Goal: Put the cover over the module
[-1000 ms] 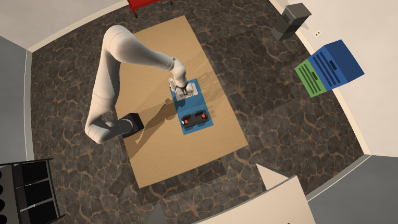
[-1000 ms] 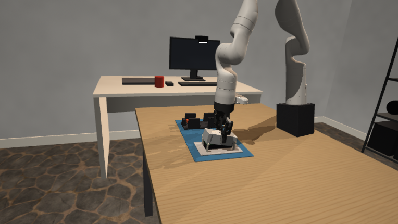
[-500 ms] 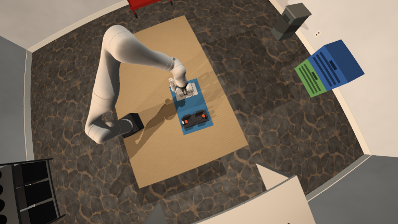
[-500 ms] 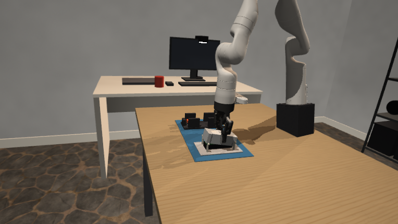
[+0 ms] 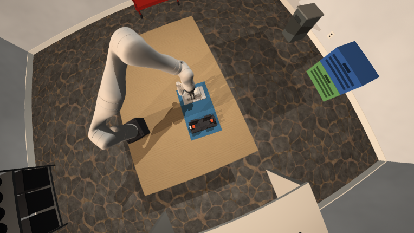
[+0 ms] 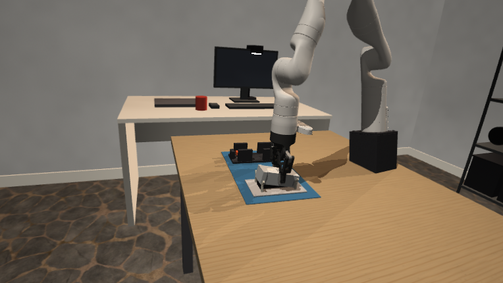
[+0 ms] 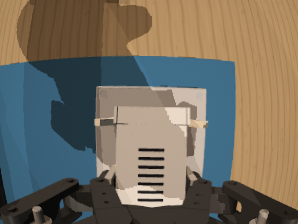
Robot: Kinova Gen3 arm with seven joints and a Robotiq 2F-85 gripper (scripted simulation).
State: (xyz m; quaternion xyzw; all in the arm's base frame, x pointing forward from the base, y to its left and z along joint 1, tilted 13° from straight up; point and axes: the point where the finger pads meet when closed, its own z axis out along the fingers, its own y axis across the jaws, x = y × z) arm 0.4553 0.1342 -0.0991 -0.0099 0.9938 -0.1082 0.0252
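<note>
Now: hand 1 cm above the cover.
</note>
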